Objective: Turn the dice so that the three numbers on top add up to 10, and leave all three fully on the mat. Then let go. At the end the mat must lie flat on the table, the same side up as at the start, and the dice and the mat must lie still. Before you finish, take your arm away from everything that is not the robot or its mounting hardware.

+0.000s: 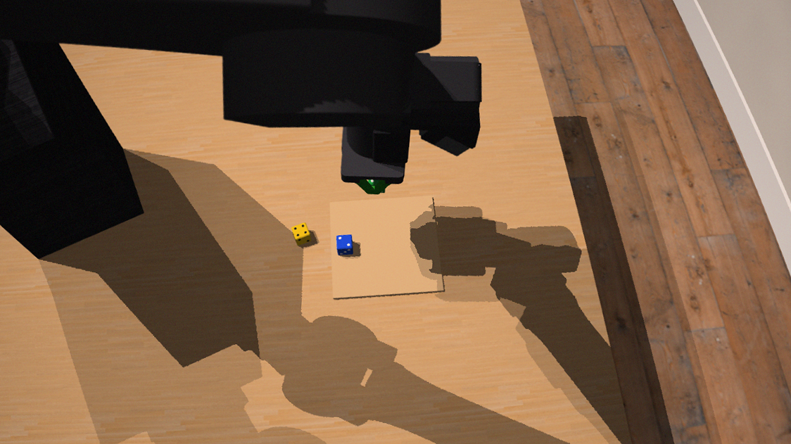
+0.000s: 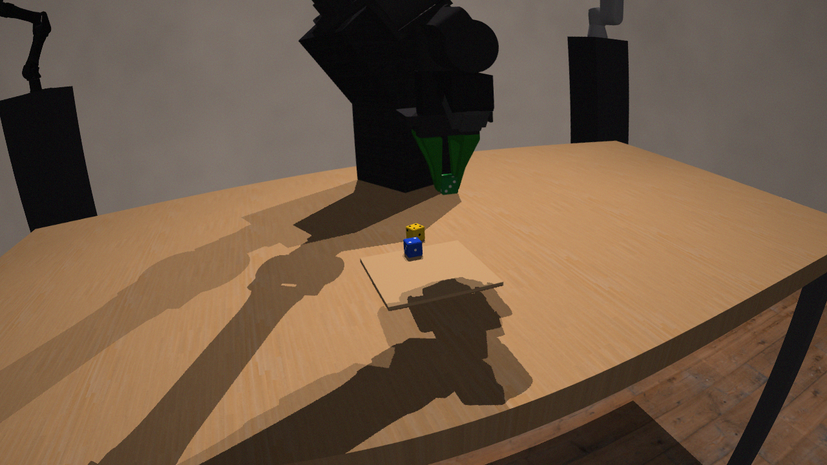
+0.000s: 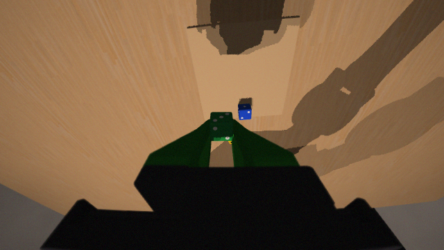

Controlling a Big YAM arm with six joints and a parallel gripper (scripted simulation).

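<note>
The tan mat lies 1 cm ahead of my hand, 3 cm to the right of it and 11 cm below it. From my hand the other things lie so: green die: right at my hand; blue die: 4 cm behind, 3 cm to the right, 9 cm below; yellow die: 10 cm behind, 1 cm to the right, 10 cm below.
</note>
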